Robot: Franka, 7 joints.
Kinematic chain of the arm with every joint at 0, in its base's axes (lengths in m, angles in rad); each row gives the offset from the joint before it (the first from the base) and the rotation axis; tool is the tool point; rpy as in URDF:
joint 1: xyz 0 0 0.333 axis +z
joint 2: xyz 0 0 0 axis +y
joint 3: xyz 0 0 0.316 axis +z
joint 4: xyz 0.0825 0 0 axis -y
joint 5: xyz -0.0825 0 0.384 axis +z
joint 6: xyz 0 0 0 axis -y
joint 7: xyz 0.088 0 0 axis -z
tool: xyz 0 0 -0.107 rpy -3.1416 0 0
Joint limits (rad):
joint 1: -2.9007..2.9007
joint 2: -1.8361..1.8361
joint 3: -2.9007..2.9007
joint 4: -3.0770..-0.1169
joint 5: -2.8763..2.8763
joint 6: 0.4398..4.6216
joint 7: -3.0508..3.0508
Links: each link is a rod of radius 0.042 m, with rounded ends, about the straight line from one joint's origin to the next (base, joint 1, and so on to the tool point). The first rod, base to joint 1, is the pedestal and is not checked.
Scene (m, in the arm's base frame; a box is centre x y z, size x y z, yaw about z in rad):
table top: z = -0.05
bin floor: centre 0 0.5 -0.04 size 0.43 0.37 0.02 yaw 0.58
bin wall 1: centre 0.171 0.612 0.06 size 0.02 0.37 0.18 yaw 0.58
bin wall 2: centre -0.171 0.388 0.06 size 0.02 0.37 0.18 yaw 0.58
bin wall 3: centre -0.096 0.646 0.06 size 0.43 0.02 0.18 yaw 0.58
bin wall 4: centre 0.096 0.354 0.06 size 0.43 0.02 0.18 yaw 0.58
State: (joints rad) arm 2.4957 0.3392 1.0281 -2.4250 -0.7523 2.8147 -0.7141
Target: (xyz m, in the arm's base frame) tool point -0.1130 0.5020 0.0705
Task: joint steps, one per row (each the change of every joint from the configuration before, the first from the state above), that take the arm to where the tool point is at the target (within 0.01 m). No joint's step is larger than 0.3 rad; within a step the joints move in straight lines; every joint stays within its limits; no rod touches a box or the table.
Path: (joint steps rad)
1: -0.2080 -0.0644 -0.2350 0.0091 0.0109 -0.0327 0.0000
2: -0.2080 -0.0644 -0.2349 0.0090 0.0109 -0.0328 0.0000
3: -0.2079 -0.0644 -0.2350 0.0091 0.0109 -0.0327 0.0000
4: -0.2080 -0.0644 -0.2350 0.0091 0.0110 -0.0327 0.0000
5: -0.0012 0.2880 -0.0042 0.0994 0.0079 0.0105 0.0000
6: -0.0013 0.2880 -0.0043 0.0994 0.0079 0.0106 0.0000

